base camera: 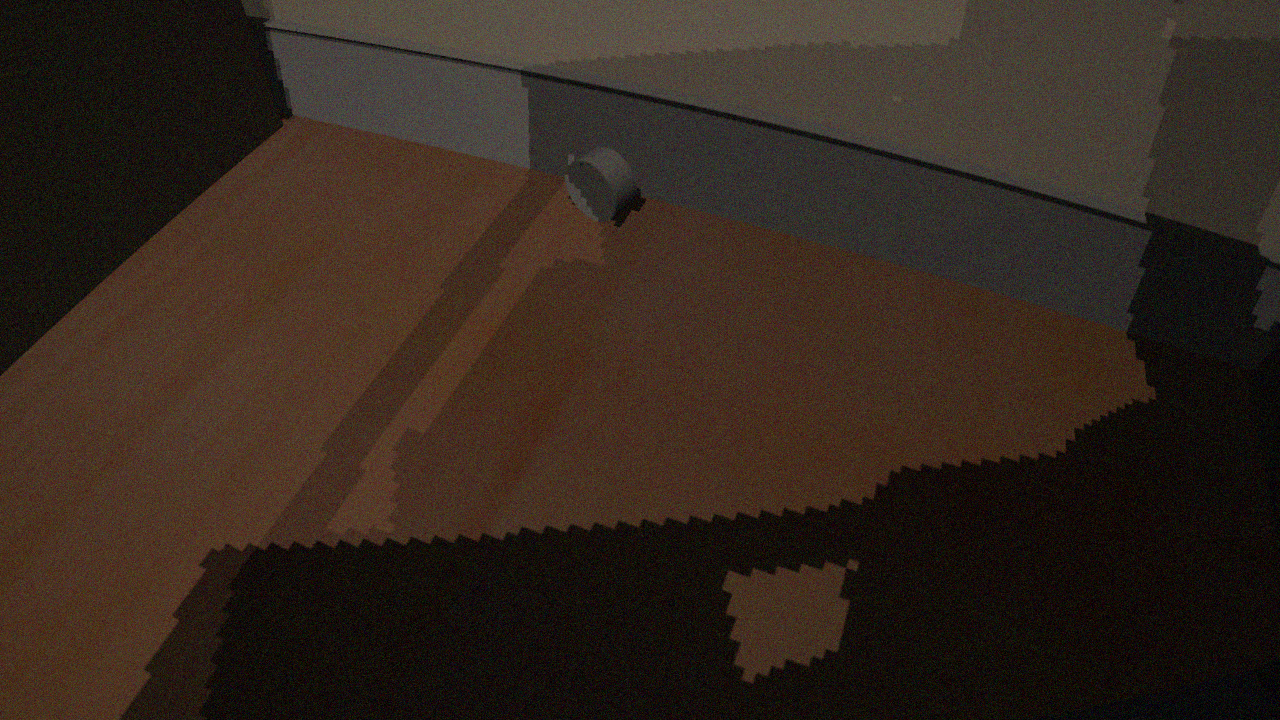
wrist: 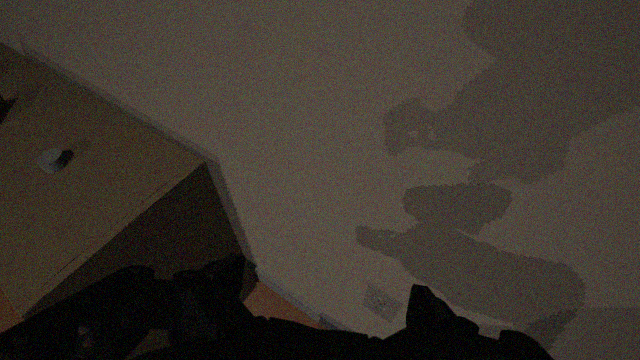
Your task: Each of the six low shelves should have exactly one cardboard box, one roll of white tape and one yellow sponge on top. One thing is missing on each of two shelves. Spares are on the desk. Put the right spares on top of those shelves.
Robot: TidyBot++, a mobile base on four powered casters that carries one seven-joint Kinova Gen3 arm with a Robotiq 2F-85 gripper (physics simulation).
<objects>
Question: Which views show my gripper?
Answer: The wrist view only.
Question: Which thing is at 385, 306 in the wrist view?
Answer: A wall socket.
</objects>
